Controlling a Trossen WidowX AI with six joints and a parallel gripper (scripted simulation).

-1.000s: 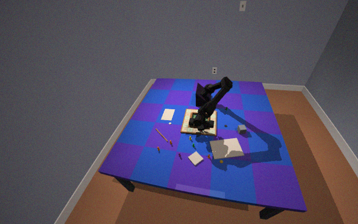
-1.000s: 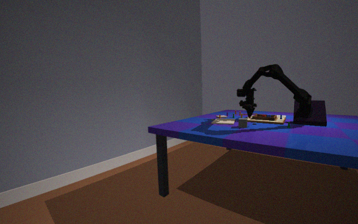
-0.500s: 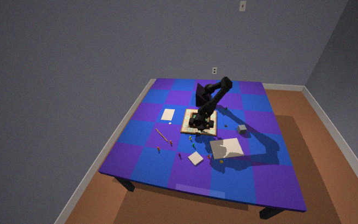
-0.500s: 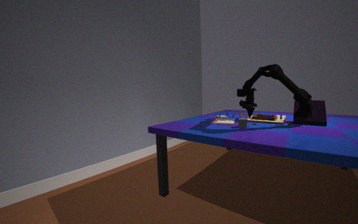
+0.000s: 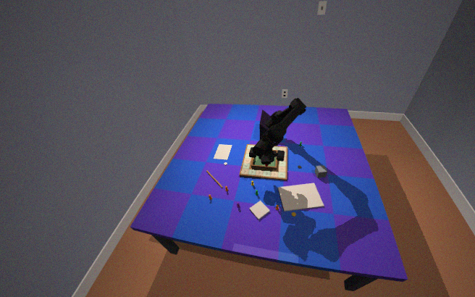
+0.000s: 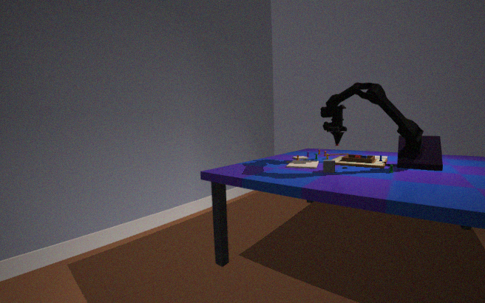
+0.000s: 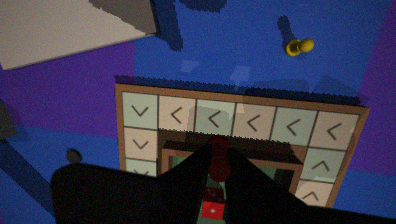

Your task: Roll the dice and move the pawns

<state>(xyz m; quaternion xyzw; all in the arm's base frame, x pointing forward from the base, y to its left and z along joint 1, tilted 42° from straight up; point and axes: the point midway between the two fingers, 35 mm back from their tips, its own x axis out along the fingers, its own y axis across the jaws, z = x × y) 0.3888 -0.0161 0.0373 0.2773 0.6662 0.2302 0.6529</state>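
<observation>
Right now my gripper tip is 23 cm past the blue pawn, 4 cm to the left of it and 7 cm above it. From my gripper tip the other things lie so: red pawn (1 cm above); black disc (9 cm behind, 20 cm to the left, 10 cm below); green tray (12 cm behind, 2 cm to the right, 9 cm below).
</observation>
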